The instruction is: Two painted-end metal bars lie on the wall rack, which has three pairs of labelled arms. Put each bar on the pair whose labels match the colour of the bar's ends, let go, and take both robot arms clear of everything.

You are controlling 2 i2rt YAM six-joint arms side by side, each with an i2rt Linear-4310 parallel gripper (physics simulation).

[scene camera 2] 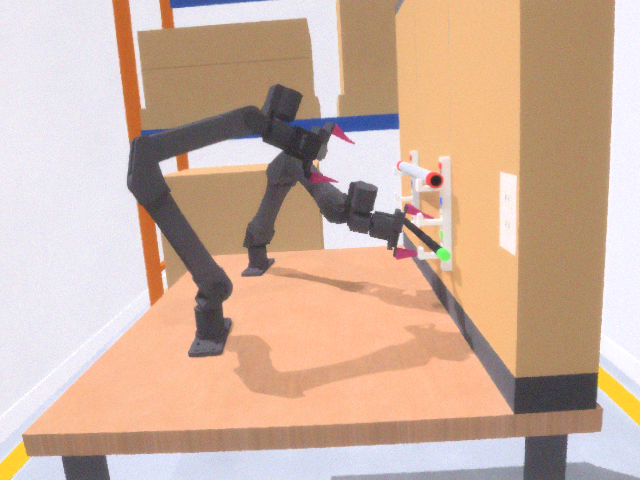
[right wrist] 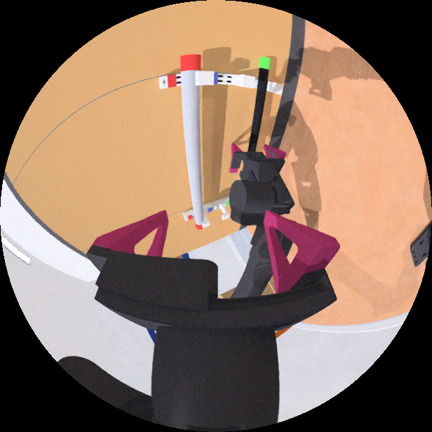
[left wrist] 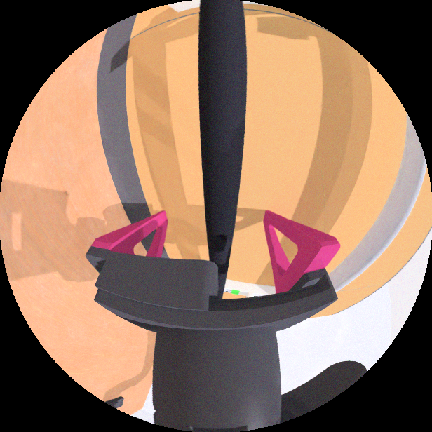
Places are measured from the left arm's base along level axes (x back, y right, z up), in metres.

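Where they show: left gripper, fingertip midpoint: (scene camera 2: 429,236); right gripper, fingertip midpoint: (scene camera 2: 345,162); left arm's base, origin of the base link: (scene camera 2: 258,268); right arm's base, origin of the base link: (scene camera 2: 211,338).
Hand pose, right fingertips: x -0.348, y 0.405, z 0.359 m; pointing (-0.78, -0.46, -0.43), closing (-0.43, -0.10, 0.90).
Each offset is from my right fingertips to the centre of the thing. Level surfaces: height alone.
The thick white bar with red ends {dx -0.168, dy -0.114, dz -0.039 m} (scene camera 2: 416,171) (right wrist: 191,130) lies level on the top pair of arms, by the red labels of the wall rack {dx -0.196, dy +0.089, dz -0.119 m} (scene camera 2: 447,219). The thin black bar with green ends {dx -0.173, dy -0.080, dz -0.194 m} (scene camera 2: 423,237) (left wrist: 222,125) (right wrist: 260,100) lies at the lowest arms, by the green labels; its far end is hidden. My left gripper (scene camera 2: 421,235) (left wrist: 215,215) (right wrist: 248,144) is open, its fingers apart on either side of the black bar. My right gripper (scene camera 2: 345,162) (right wrist: 215,215) is open and empty, out from the rack and above the left gripper's height.
The tan wall panel (scene camera 2: 483,289) stands behind the rack, with a dark strip at its foot. The wooden table {dz -0.359 m} (scene camera 2: 320,341) carries both arm bases. A white plate {dx -0.275, dy +0.452, dz -0.059 m} (scene camera 2: 508,211) is on the panel, right of the rack. Cardboard boxes (scene camera 2: 227,72) stand on shelving behind the arms.
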